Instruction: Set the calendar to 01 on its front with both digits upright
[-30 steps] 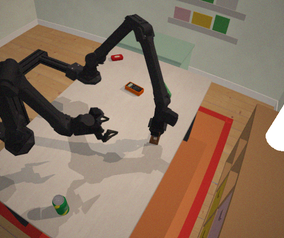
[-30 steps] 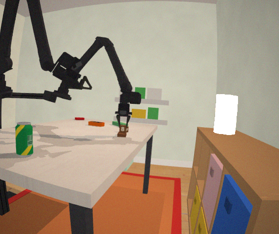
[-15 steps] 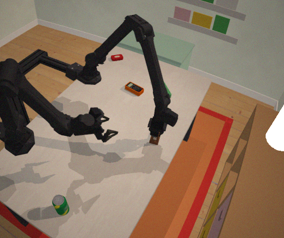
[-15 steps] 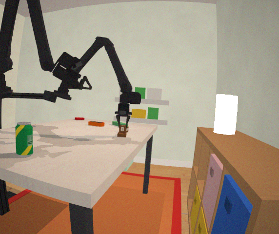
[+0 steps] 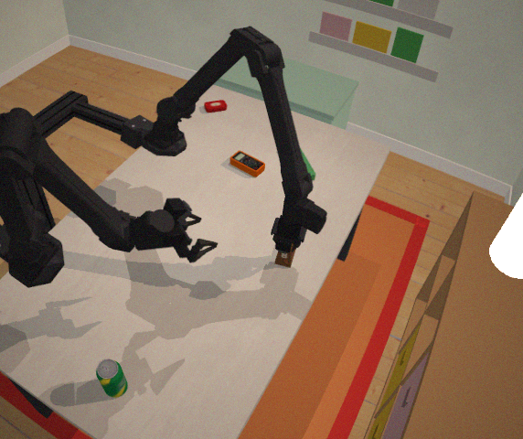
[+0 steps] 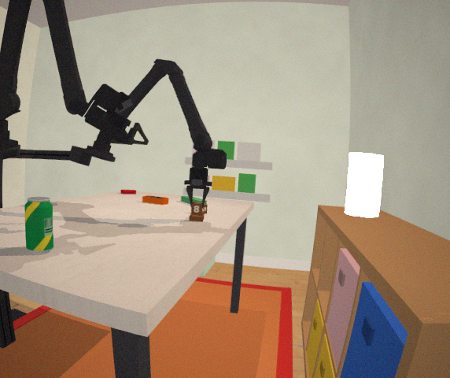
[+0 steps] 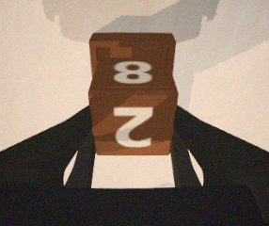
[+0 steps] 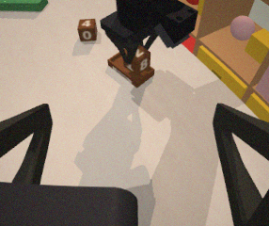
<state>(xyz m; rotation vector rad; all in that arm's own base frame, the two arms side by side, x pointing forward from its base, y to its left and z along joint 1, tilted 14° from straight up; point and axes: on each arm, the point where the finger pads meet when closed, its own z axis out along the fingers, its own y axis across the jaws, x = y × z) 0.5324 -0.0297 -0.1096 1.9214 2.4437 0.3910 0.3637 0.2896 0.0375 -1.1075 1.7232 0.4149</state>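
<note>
The brown tray lies 2 cm to the left of my left hand and 5 cm below it. Round my left hand: red item (65 cm behind, 62 cm to the left, 4 cm below); brown number cube (1 cm below); orange multimeter (32 cm behind, 33 cm to the left, 4 cm below).
</note>
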